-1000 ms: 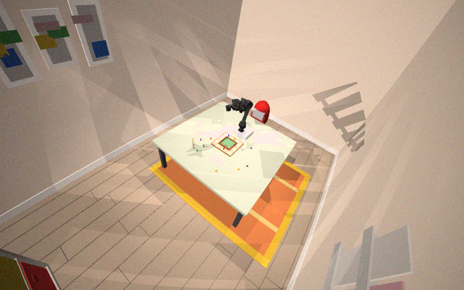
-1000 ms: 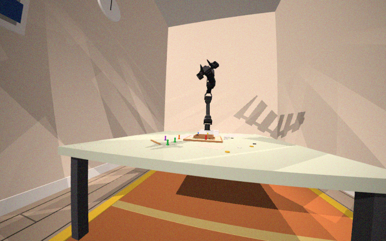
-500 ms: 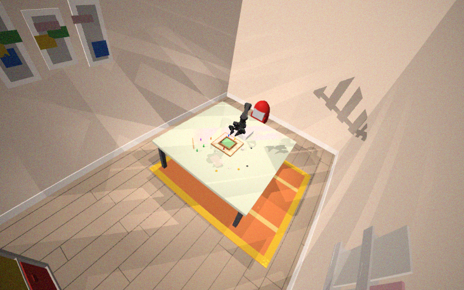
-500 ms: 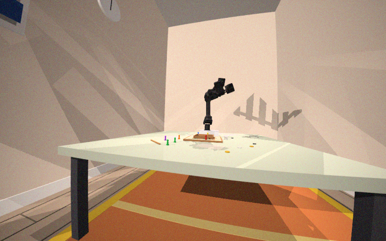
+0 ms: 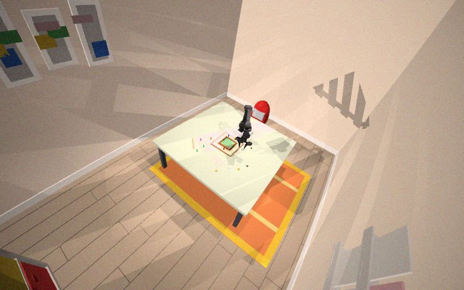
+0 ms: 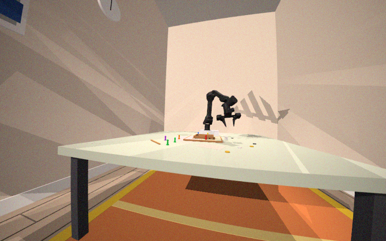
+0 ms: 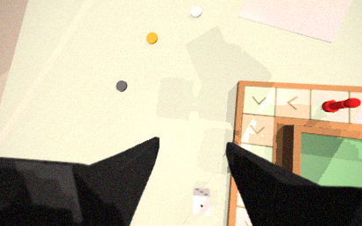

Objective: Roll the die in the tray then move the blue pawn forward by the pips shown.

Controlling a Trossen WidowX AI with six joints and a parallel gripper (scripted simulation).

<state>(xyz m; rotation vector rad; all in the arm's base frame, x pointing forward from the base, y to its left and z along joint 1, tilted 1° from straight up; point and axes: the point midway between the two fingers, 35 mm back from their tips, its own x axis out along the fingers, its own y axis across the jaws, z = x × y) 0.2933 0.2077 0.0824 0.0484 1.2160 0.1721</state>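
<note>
My gripper tip is now 9 cm past the white die, 2 cm to the left of it and 10 cm above it. From my gripper tip the other things lie so: red pawn (8 cm ahead, 17 cm to the right, 8 cm below); yellow pawn (15 cm behind, 19 cm to the right, 8 cm below); green tray (3 cm behind, 20 cm to the right, 11 cm below).
</note>
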